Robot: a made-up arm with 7 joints. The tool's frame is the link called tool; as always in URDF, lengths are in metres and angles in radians. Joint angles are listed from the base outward.
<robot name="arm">
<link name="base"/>
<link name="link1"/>
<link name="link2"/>
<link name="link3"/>
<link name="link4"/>
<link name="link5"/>
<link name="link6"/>
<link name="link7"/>
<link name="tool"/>
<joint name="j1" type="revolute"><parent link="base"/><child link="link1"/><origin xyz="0 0 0.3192" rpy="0 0 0"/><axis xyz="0 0 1"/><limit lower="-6.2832" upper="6.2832"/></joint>
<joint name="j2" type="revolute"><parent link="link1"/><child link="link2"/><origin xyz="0 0 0" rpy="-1.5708 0 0"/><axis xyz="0 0 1"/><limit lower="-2.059" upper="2.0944"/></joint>
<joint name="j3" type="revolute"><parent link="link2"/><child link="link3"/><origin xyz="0 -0.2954 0" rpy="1.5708 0 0"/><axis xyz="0 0 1"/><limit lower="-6.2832" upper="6.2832"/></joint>
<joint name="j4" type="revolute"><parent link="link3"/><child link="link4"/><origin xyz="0.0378 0 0" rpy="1.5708 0 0"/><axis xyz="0 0 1"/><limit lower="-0.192" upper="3.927"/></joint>
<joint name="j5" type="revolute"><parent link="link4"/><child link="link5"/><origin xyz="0.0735 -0.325 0" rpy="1.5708 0 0"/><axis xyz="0 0 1"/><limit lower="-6.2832" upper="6.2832"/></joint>
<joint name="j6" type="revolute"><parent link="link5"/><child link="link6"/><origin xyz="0 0 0" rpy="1.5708 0 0"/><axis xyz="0 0 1"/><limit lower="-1.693" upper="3.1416"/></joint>
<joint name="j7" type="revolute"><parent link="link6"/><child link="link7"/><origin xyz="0.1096 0.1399 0" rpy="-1.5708 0 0"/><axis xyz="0 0 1"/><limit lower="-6.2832" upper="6.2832"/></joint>
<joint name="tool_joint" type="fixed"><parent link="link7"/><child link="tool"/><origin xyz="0 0 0" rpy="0 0 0"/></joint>
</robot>
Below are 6 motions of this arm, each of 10 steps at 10 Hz.
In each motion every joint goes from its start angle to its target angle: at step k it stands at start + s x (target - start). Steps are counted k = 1, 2, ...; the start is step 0. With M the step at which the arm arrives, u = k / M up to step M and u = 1 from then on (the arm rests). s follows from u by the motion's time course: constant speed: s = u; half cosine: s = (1 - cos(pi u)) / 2; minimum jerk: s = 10 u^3 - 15 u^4 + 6 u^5.
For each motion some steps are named. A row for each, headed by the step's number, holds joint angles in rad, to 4 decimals.
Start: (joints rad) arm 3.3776 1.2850 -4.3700 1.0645 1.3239 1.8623 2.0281
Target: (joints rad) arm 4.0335 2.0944 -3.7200 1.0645 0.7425 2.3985 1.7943
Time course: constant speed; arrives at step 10
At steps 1, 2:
1: 3.4432 1.3659 -4.3050 1.0645 1.2658 1.9159 2.0047
2: 3.5088 1.4469 -4.2400 1.0645 1.2076 1.9695 1.9813

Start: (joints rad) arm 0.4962 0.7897 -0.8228 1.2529 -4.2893 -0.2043 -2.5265
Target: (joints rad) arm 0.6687 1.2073 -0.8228 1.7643 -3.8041 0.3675 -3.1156
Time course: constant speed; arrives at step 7
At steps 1, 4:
1: 0.5208 0.8494 -0.8228 1.3260 -4.2200 -0.1226 -2.6107
4: 0.5948 1.0283 -0.8228 1.5451 -4.0120 0.1224 -2.8631

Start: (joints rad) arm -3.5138 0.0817 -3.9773 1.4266 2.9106 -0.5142 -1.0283
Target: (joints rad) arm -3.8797 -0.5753 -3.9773 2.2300 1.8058 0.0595 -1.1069
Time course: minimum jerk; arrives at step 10
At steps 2, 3, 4, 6, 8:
2: -3.5350 0.0436 -3.9773 1.4731 2.8466 -0.4810 -1.0329
3: -3.5735 -0.0254 -3.9773 1.5576 2.7304 -0.4206 -1.0411
4: -3.6300 -0.1269 -3.9773 1.6816 2.5599 -0.3321 -1.0533
6: -3.7635 -0.3667 -3.9773 1.9750 2.1565 -0.1226 -1.0819
8: -3.8585 -0.5372 -3.9773 2.1835 1.8698 0.0263 -1.1023

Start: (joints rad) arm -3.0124 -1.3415 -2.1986 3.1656 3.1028 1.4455 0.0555
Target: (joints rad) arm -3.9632 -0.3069 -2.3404 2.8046 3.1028 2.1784 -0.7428
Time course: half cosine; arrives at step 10
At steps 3, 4, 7, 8, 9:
3: -3.2084 -1.1283 -2.2278 3.0912 3.1028 1.5966 -0.1090
4: -3.3409 -0.9841 -2.2476 3.0409 3.1028 1.6987 -0.2203
7: -3.7672 -0.5201 -2.3112 2.8790 3.1028 2.0273 -0.5783
8: -3.8724 -0.4057 -2.3269 2.8391 3.1028 2.1084 -0.6666
9: -3.9399 -0.3322 -2.3369 2.8134 3.1028 2.1605 -0.7233

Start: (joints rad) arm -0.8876 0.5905 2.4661 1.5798 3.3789 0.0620 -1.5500
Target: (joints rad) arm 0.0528 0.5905 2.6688 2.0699 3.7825 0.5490 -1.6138
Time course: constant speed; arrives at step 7
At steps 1, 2, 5, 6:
1: -0.7533 0.5905 2.4951 1.6498 3.4366 0.1316 -1.5591
2: -0.6189 0.5905 2.5240 1.7198 3.4942 0.2011 -1.5682
5: -0.2159 0.5905 2.6109 1.9299 3.6672 0.4099 -1.5956
6: -0.0815 0.5905 2.6398 1.9999 3.7248 0.4794 -1.6047

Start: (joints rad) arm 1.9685 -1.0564 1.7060 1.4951 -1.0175 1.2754 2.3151
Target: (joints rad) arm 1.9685 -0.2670 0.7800 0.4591 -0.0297 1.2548 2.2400
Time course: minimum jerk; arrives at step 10
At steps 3, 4, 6, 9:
3: 1.9685 -0.9277 1.5550 1.3261 -0.8564 1.2720 2.3029
4: 1.9685 -0.8058 1.4121 1.1662 -0.7039 1.2689 2.2913
6: 1.9685 -0.5176 1.0739 0.7880 -0.3433 1.2613 2.2638
9: 1.9685 -0.2738 0.7879 0.4680 -0.0382 1.2550 2.2406

